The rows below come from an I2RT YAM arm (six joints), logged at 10 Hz.
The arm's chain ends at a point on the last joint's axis. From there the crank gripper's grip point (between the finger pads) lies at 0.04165 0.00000 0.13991 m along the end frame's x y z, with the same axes.
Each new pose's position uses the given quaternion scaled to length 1; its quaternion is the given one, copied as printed.
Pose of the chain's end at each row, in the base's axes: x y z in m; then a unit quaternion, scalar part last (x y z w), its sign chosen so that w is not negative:
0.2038 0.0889 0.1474 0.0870 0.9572 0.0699 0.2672
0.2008 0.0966 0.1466 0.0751 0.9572 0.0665 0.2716
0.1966 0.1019 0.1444 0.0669 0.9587 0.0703 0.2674
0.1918 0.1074 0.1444 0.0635 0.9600 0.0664 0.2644
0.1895 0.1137 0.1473 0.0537 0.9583 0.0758 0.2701
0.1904 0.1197 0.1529 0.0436 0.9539 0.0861 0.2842
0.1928 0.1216 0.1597 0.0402 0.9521 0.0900 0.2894
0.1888 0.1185 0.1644 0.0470 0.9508 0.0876 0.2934
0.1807 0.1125 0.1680 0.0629 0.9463 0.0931 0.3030
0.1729 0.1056 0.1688 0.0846 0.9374 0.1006 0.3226
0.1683 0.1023 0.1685 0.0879 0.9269 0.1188 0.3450
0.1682 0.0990 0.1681 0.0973 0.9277 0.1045 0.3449
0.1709 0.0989 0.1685 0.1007 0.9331 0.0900 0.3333
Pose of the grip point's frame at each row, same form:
0.2420 0.1096 0.0080 0.0870 0.9572 0.0699 0.2672
0.2399 0.1162 0.0073 0.0751 0.9572 0.0665 0.2716
0.2343 0.1227 0.0049 0.0669 0.9587 0.0703 0.2674
0.2285 0.1271 0.0045 0.0635 0.9600 0.0664 0.2644
0.2277 0.1360 0.0082 0.0537 0.9583 0.0758 0.2701
0.2325 0.1447 0.0154 0.0436 0.9539 0.0861 0.2842
0.2364 0.1477 0.0228 0.0402 0.9521 0.0900 0.2894
0.2337 0.1438 0.0278 0.0470 0.9508 0.0876 0.2934
0.2289 0.1391 0.0328 0.0629 0.9463 0.0931 0.3030
0.2275 0.1337 0.0364 0.0846 0.9374 0.1006 0.3226
0.2296 0.1348 0.0401 0.0879 0.9269 0.1188 0.3450
0.2296 0.1273 0.0387 0.0973 0.9277 0.1045 0.3449
0.2289 0.1233 0.0368 0.1007 0.9331 0.0900 0.3333

